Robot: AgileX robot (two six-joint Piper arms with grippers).
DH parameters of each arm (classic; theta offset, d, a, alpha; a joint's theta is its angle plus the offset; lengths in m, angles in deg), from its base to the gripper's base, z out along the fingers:
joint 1: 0 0.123 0 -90
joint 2: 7.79 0 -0.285 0
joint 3: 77.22 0 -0.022 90
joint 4: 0 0.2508 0 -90
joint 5: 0 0 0.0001 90
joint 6: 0 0.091 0 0
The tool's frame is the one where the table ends.
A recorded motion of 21 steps. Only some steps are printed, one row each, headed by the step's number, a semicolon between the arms.
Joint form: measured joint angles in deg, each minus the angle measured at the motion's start. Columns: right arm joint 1, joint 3, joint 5, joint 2, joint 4, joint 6; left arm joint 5, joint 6, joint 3, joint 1, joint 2, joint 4.
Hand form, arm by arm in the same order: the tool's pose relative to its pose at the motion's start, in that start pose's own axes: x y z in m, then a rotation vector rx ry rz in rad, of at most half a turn. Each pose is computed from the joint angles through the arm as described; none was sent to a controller.
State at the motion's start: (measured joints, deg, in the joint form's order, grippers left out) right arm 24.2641 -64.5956 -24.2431 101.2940 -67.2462 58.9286; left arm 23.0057 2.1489 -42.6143 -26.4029 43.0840 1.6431
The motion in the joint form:
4: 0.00 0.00 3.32 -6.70 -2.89 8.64; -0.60 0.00 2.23 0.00 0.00 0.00
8: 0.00 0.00 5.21 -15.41 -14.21 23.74; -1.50 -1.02 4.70 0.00 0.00 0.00
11: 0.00 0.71 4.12 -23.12 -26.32 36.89; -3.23 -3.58 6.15 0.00 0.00 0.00
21: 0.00 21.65 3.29 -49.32 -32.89 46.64; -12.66 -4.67 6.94 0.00 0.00 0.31
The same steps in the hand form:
4: -0.0329 0.0045 -0.0302 0.0503 -0.0656 0.0624; 0.0113 -0.0008 0.0044 0.0021 0.0284 0.0004
8: -0.0686 0.0171 -0.0737 0.0655 -0.1358 0.0887; 0.0236 -0.0017 0.0088 0.0038 0.0557 -0.0169
11: -0.0900 0.0334 -0.1140 0.0446 -0.1811 0.0753; 0.0291 -0.0021 0.0113 0.0032 0.0509 -0.0613
21: -0.0393 0.0815 -0.2151 0.0317 -0.2260 0.1040; 0.0186 -0.0018 0.0122 0.0024 -0.0999 -0.0752

